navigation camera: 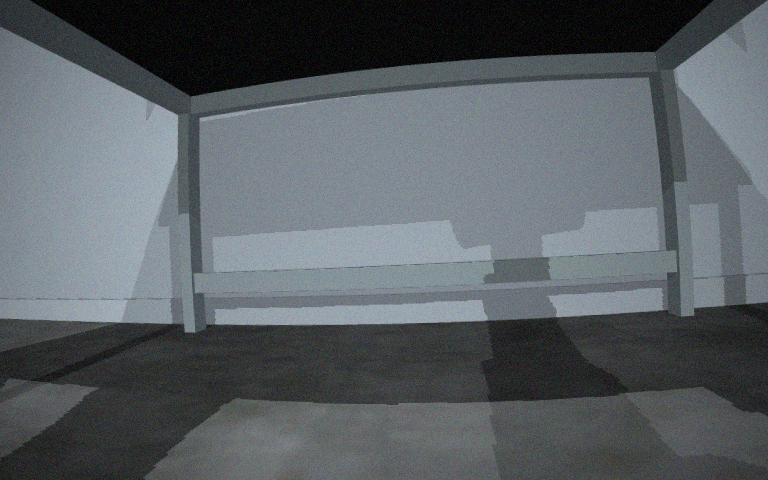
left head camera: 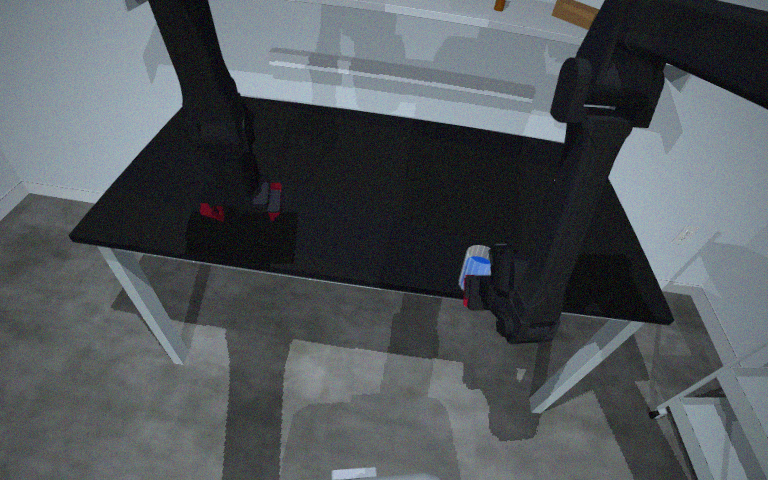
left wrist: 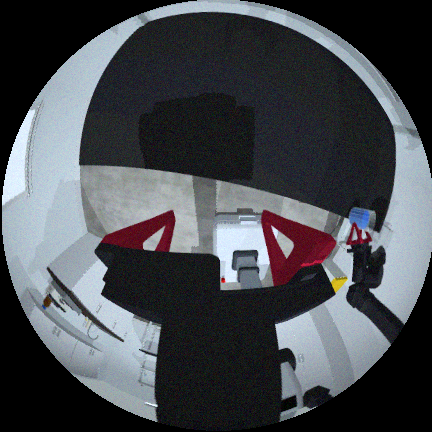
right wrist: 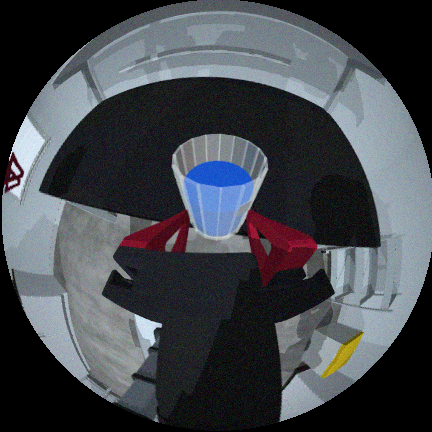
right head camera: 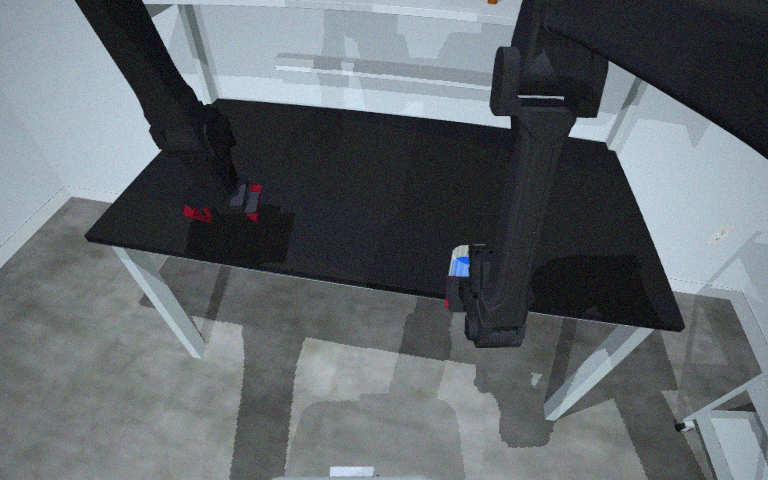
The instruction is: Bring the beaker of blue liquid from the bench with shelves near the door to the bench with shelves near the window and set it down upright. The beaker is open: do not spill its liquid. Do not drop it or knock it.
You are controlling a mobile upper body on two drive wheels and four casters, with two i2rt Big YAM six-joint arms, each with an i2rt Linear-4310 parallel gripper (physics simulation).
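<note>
The open clear beaker of blue liquid [left head camera: 476, 267] [right head camera: 459, 266] [left wrist: 360, 217] [right wrist: 219, 200] is between the red fingers of my right gripper [left head camera: 474, 289] [left wrist: 357, 222] [right wrist: 217, 214], which is shut on it. It looks roughly upright, with a level blue surface inside the walls. It is at the front edge of a black-topped bench [left head camera: 368, 186] [right head camera: 368, 186] [left wrist: 300, 75] [right wrist: 215, 105], right of its middle. The gap under the beaker cannot be judged. My left gripper [left head camera: 244, 213] [right head camera: 226, 212] [left wrist: 217, 214] is open and empty, above the bench's left front part.
A shelf [left head camera: 526, 23] [right head camera: 339, 8] runs behind the bench, with an orange bottle [left head camera: 499, 4] and a wooden block [left head camera: 573, 13] on it. A white rack stands at the lower right in both head views. The navigation camera shows the bench's front rail [navigation camera: 424, 70] and legs [navigation camera: 189, 226].
</note>
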